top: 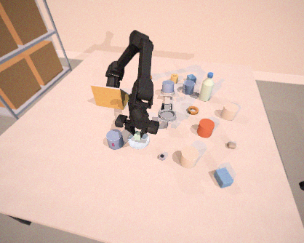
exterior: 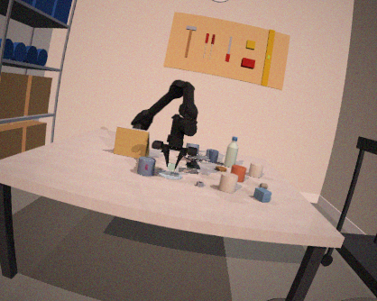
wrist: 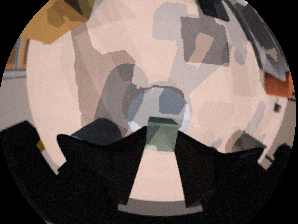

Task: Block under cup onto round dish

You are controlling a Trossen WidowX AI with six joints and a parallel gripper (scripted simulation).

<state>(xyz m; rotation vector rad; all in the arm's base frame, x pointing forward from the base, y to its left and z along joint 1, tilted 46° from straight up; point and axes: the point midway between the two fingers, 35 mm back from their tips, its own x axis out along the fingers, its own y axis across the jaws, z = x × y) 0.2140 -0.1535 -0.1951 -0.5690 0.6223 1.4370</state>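
The round pale dish is 30 mm below my gripper tip. The rest, counted from my gripper tip: orange-red cylinder: 330 mm ahead, 120 mm to the left; nut: 130 mm ahead, 70 mm to the right, 30 mm below; teal block: right at my gripper tip.
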